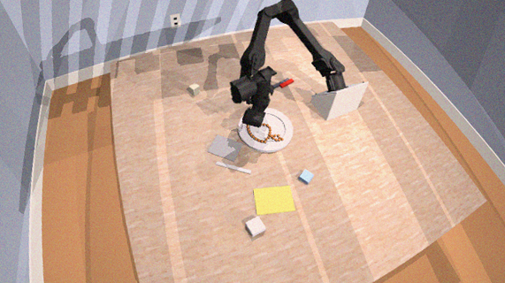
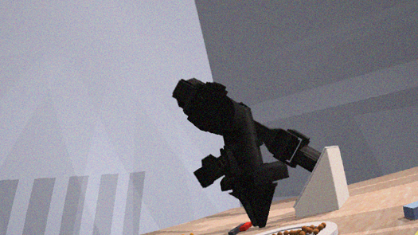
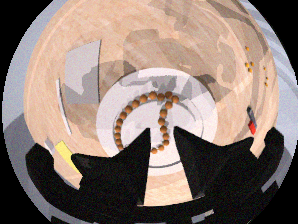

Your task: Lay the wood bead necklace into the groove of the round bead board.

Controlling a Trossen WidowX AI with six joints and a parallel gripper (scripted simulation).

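Right now the grey sheet is 14 cm ahead of my gripper tip, 4 cm to the left of it and 4 cm below it. The rest, counted from my gripper tip: blue block 26 cm to the left, 6 cm behind, 3 cm below; stick 14 cm ahead, 13 cm to the left, 4 cm below; red-tipped tool 20 cm behind, 17 cm to the right, 4 cm below.
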